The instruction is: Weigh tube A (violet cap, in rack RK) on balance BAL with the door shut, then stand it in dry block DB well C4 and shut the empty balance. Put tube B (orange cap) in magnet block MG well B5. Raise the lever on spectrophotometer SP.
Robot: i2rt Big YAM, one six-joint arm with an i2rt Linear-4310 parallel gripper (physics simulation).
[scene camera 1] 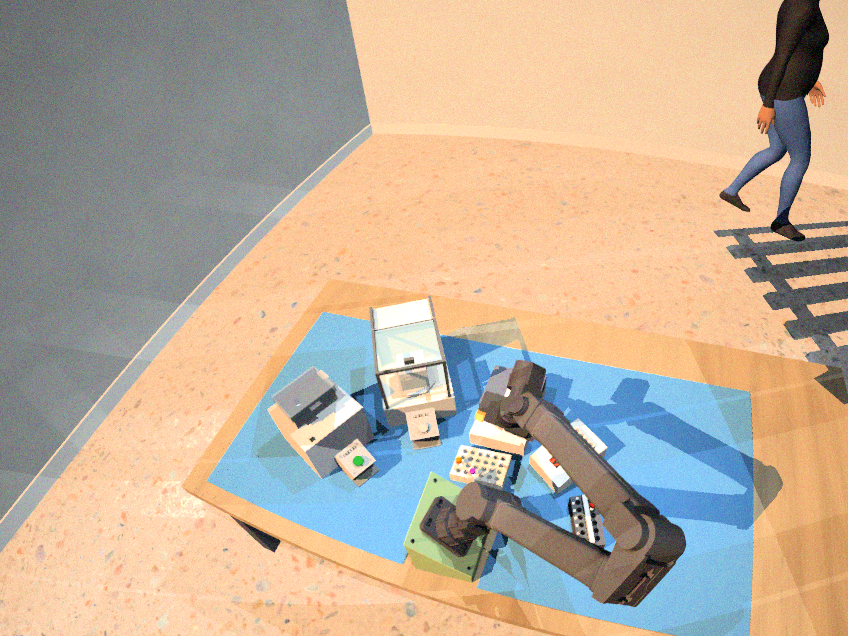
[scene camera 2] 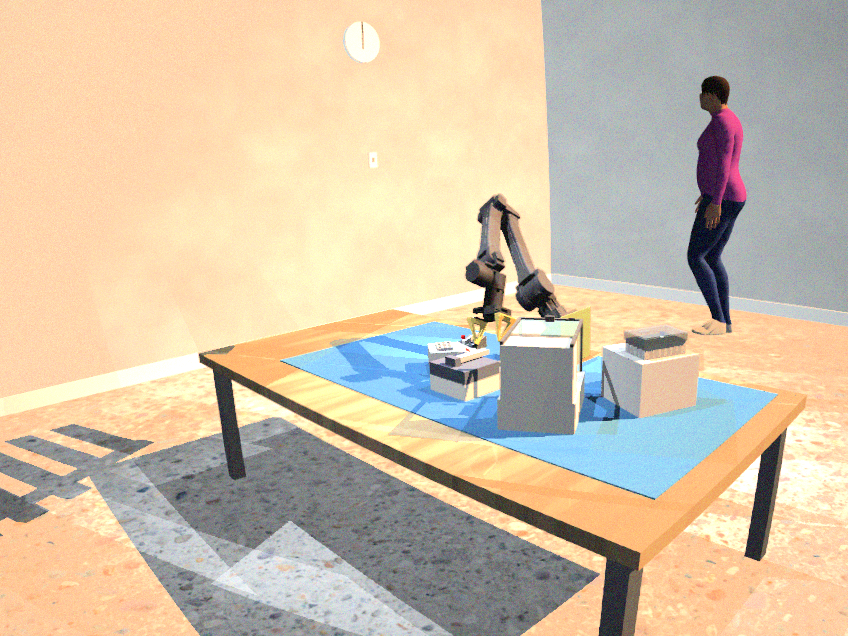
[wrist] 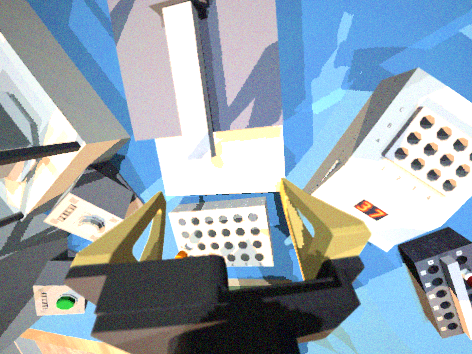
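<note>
My gripper point(scene camera 2: 488, 343) point(wrist: 222, 190) is open and empty, above the front of the spectrophotometer SP point(scene camera 1: 484, 435) point(wrist: 222, 165); the arm hides most of it in scene view 1. SP's long white lever point(wrist: 186, 70) lies along its top. Rack RK point(scene camera 1: 503, 460) point(wrist: 268, 235) holds tube B, orange cap point(scene camera 1: 458, 460) point(wrist: 181, 255), and tube A, violet cap point(scene camera 1: 472, 471), hidden in the wrist view. Balance BAL point(scene camera 1: 419, 408) point(scene camera 2: 537, 390) has glass over its top, which looks closed. Dry block DB point(scene camera 1: 545, 472) point(wrist: 345, 200) shows 37. Black magnet block MG point(scene camera 1: 576, 520) point(wrist: 417, 250) stands near it.
A grey device with a lid point(scene camera 1: 342, 424) point(scene camera 2: 657, 379) stands left of BAL, with a green-knob box point(scene camera 1: 355, 460) point(wrist: 60, 300). A knob box point(scene camera 1: 422, 427) point(wrist: 82, 215) stands before BAL. The arm base sits on a green plate point(scene camera 1: 429, 496). A blue mat point(scene camera 1: 328, 520) point(scene camera 2: 616, 458) lies beneath.
</note>
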